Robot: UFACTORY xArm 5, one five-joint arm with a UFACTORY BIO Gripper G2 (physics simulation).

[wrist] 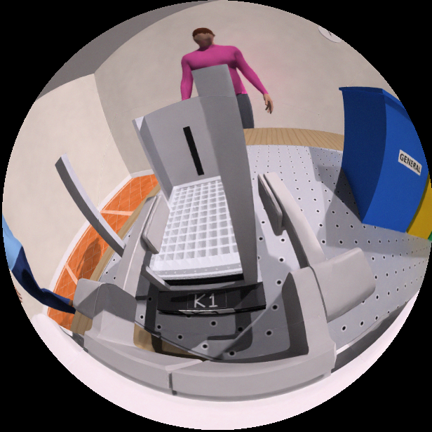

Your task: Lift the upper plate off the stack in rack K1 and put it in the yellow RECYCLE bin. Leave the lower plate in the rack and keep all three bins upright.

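Observation:
A white gridded plate (200,225) lies flat in rack K1 (232,150), between its grey uprights and before its slotted back panel. A dark layer shows under the plate's front edge; whether it is the lower plate I cannot tell. The K1 label is on the rack's black front bar. My gripper (214,215) is shut to its narrow setting, with a gap between the fingers and nothing held. The left finger overlaps the plate's left edge in view; the right finger appears right of the rack's right upright. The yellow bin (421,220) shows partly at the right edge, its label hidden.
The blue GENERAL bin (370,155) stands upright at the right, beside the yellow one. A sliver of green shows at the far right edge. The perforated table (300,200) lies under the rack and bins. A person in pink stands behind; part of another in blue shows at the left.

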